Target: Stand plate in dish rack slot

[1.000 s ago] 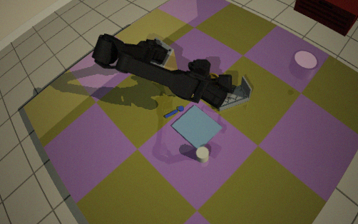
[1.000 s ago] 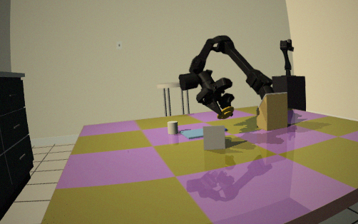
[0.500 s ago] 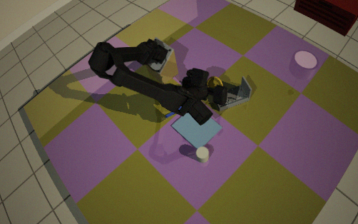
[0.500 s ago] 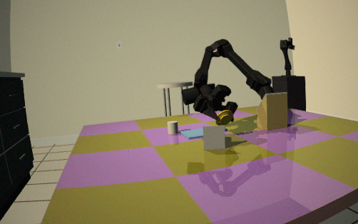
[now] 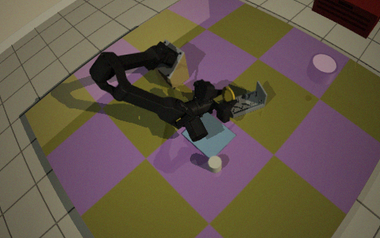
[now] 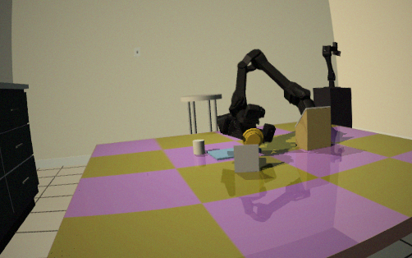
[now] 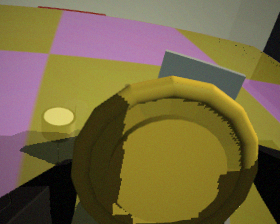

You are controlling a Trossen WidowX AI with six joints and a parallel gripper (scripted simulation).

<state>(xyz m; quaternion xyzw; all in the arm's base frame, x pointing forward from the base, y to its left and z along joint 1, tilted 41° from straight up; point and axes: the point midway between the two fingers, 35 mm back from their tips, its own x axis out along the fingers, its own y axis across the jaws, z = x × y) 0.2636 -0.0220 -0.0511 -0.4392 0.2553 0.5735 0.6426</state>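
Right now the grey dish rack is 4 cm ahead of my gripper tip, 4 cm to the left of it and 5 cm below it. Round my gripper tip: light blue mat (3 cm ahead, 15 cm to the right, 7 cm below); then yellow plate (1 cm to the right); then blue spoon (8 cm behind, 15 cm to the right, 7 cm below).
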